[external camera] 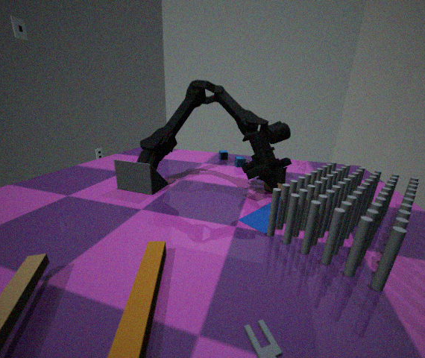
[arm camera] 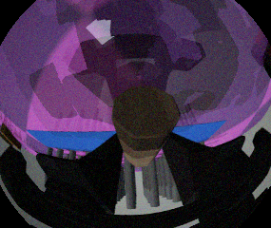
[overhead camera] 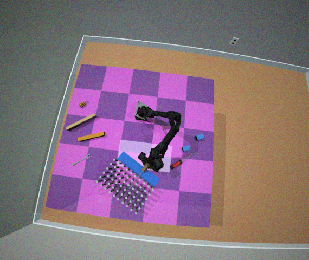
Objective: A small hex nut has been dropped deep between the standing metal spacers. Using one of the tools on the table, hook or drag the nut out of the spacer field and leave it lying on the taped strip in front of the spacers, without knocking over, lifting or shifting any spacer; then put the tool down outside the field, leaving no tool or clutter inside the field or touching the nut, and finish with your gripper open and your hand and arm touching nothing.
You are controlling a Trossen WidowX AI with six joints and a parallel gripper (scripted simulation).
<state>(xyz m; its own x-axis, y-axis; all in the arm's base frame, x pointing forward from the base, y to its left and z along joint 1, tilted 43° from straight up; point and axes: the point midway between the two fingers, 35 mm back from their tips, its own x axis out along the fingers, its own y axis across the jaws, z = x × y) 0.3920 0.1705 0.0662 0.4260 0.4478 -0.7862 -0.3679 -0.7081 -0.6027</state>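
The blue taped strip lies 5 cm to the right of my gripper tip, 3 cm ahead of it and 1 cm below it. Round my gripper tip: hook tool 9 cm ahead, 4 cm to the right; small wrench 52 cm to the right, 9 cm ahead, 1 cm below; orange bar 50 cm to the right, 12 cm behind.
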